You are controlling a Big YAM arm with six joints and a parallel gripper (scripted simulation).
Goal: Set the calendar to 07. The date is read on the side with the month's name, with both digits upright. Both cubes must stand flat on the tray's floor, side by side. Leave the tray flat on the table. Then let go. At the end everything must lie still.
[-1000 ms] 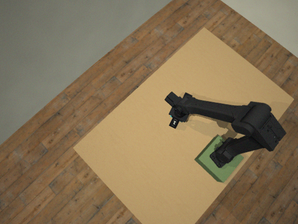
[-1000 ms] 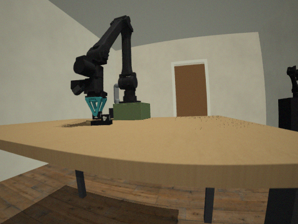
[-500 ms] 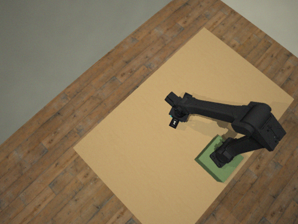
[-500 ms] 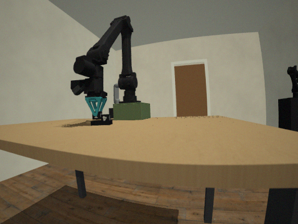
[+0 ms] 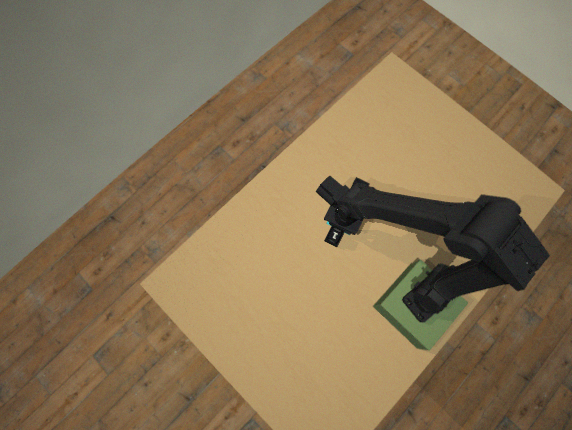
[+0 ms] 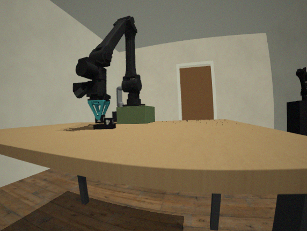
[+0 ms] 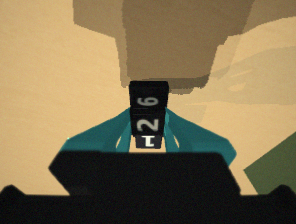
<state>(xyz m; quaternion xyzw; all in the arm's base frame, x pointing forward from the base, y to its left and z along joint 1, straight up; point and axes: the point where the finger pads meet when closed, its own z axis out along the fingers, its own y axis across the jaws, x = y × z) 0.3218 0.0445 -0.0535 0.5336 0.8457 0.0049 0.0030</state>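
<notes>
The digit cube is 1 cm below my hand. Round my hand: black calendar tray 4 cm below, 2 cm to the left, 1 cm behind.
</notes>
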